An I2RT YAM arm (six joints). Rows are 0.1 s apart.
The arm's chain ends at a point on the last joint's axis. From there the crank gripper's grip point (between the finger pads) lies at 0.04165 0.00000 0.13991 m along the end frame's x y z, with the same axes.
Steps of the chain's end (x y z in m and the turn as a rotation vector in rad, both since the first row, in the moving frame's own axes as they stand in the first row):
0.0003 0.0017 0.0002 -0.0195 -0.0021 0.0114
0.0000 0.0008 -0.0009 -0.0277 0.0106 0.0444
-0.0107 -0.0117 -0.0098 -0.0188 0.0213 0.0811
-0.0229 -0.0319 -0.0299 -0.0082 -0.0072 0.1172
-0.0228 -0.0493 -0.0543 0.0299 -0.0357 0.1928
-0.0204 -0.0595 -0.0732 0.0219 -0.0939 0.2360
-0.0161 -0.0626 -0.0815 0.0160 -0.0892 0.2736
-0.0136 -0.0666 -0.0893 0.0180 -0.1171 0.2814
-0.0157 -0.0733 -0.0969 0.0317 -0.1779 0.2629
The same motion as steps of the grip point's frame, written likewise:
0.0000 0.0049 0.0003 -0.0195 -0.0021 0.0114
0.0014 0.0065 -0.0014 -0.0277 0.0106 0.0444
-0.0080 -0.0056 -0.0108 -0.0188 0.0213 0.0811
-0.0243 -0.0259 -0.0296 -0.0082 -0.0072 0.1172
-0.0282 -0.0460 -0.0529 0.0299 -0.0357 0.1928
-0.0344 -0.0544 -0.0699 0.0219 -0.0939 0.2360
-0.0298 -0.0553 -0.0783 0.0160 -0.0892 0.2736
-0.0313 -0.0599 -0.0854 0.0180 -0.1171 0.2814
-0.0417 -0.0703 -0.0917 0.0317 -0.1779 0.2629

